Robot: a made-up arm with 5 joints. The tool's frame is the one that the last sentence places.
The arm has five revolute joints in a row. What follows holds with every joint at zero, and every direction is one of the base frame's.
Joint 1 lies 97 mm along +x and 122 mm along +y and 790 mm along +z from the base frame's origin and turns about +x.
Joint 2 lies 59 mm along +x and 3 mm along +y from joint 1 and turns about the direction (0.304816, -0.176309, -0.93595).
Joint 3 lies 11 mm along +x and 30 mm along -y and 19 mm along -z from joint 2 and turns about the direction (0.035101, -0.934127, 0.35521).
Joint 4 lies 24 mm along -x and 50 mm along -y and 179 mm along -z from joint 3 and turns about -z.
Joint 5 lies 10 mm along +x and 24 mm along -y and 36 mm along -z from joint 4 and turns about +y.
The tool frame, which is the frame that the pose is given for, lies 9 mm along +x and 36 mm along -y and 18 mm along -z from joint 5; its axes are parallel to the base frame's.
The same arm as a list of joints. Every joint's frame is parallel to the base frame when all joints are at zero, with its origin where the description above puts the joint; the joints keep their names.
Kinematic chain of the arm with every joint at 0, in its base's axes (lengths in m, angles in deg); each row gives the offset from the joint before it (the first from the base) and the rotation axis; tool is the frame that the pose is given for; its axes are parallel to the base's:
joint 1: xyz 0.097 0.122 0.79 axis +x
joint 2: xyz 0.059 0.003 0 axis 0.304816 -0.176309 -0.93595
joint 3: xyz 0.011 -0.03 -0.019 axis 0.035101 -0.934127 0.35521
joint 4: xyz -0.024 -0.05 -0.179 axis -z
joint 5: xyz 0.01 -0.024 -0.036 axis +y
tool: xyz 0.009 -0.036 -0.018

